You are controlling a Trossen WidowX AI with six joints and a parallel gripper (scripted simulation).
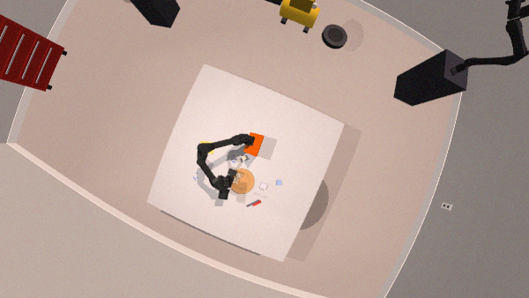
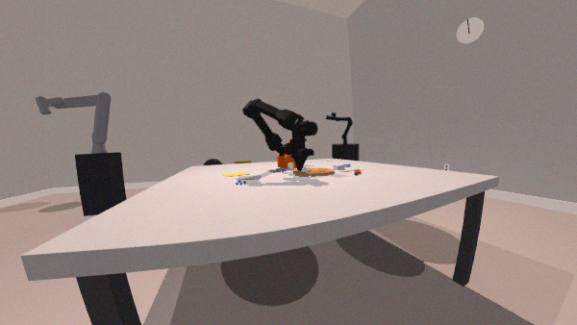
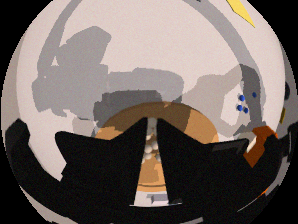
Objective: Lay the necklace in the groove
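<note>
The round tan bead board lies 1 cm behind my gripper tip, 8 cm to the left of it and 1 cm below it. The rest, counted from my gripper tip: tool (13 cm ahead, 24 cm to the left, 1 cm below); then yellow pad (18 cm behind, 27 cm to the right, 2 cm below); then white square (3 cm behind, 26 cm to the left, 1 cm below).
</note>
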